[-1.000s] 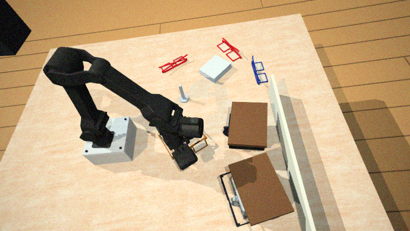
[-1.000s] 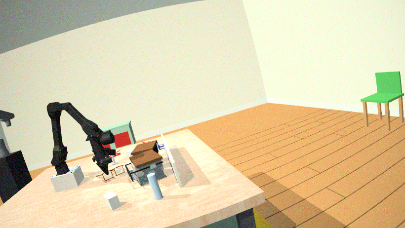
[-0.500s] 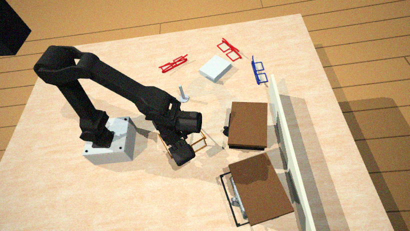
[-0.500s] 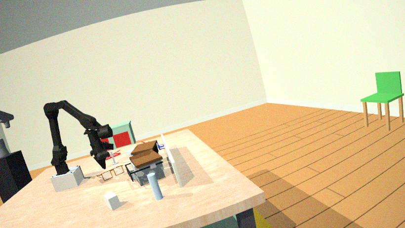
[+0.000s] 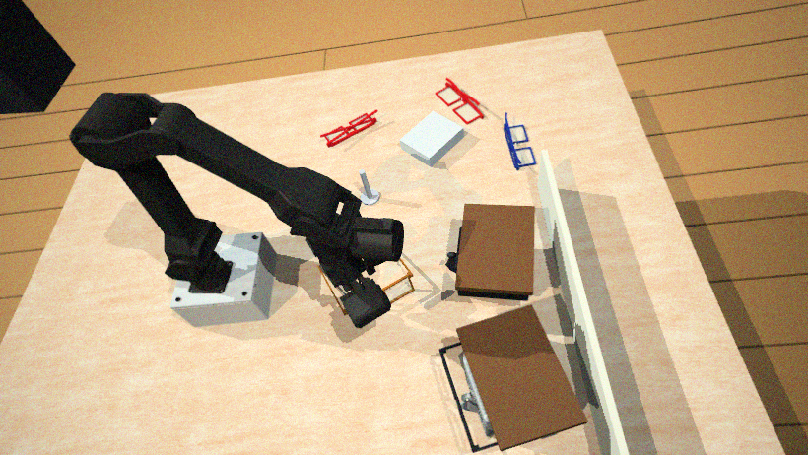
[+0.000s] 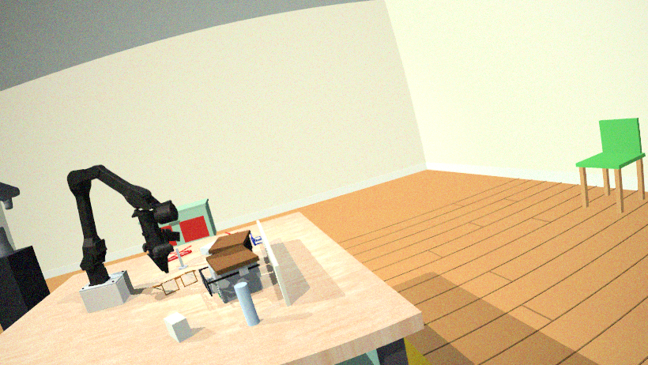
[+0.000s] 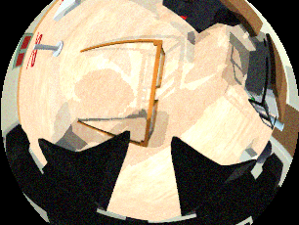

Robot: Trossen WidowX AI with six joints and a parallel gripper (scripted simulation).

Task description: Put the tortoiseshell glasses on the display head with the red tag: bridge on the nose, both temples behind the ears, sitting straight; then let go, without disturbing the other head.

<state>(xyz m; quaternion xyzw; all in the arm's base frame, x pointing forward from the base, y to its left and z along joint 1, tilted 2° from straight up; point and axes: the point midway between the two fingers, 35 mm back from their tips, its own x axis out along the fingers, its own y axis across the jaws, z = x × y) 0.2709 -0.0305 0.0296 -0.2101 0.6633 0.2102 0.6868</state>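
Now: the white peg 30 mm behind my gripper tip, 260 mm to the left of it and 50 mm below it. The rest, counted from my gripper tip: pale blue cylinder (300 mm ahead, 360 mm to the right, 20 mm below); then white cube (110 mm ahead, 340 mm to the right, 50 mm below); then long white board (360 mm ahead, 20 mm to the right, 20 mm below).
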